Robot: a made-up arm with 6 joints.
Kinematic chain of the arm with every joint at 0, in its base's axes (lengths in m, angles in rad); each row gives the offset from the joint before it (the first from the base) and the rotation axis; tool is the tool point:
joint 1: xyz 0 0 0.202 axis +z
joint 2: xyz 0 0.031 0 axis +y
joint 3: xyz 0 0 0.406 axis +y
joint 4: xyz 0 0 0.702 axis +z
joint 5: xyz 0 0 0 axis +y
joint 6: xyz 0 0 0.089 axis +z
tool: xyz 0 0 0
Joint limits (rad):
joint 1: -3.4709..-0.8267
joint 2: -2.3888..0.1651
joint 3: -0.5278..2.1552
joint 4: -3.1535..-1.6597
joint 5: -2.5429..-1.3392
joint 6: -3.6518..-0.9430
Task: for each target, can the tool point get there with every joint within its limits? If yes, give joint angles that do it. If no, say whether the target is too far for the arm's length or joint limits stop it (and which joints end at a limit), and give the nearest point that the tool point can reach.
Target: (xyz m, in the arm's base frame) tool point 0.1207 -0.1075 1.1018
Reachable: yes | joints -1.4961 -0.6453 1.1644 -1.8963 -1.8388 -3.2942
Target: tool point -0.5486 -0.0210 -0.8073
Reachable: no: joint limits stop it (at a limit: joint 1, joint 2, joint 3, joint 4, joint 5) | nearest point -0.2937 0.3639 -0.6957 | short by 0.475 m
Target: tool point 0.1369 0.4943 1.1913
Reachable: yes | joints -1.6976 -0.5634 0.0297 -2.6462 -1.5472 -1.4308
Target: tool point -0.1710 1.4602 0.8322
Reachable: no: too far | nearest point -0.1213 1.0359 0.6491 | short by 0.465 m
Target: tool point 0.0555 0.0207 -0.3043
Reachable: no: joint limits stop it (at a limit: joint 2, joint 3, joint 4, joint 5) | nearest point 0.4027 0.1502 -0.7059 | short by 0.546 m
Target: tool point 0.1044 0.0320 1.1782
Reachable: yes | joints -1.4664 -0.5869 0.8481 -1.9704 -1.9485 -2.2663
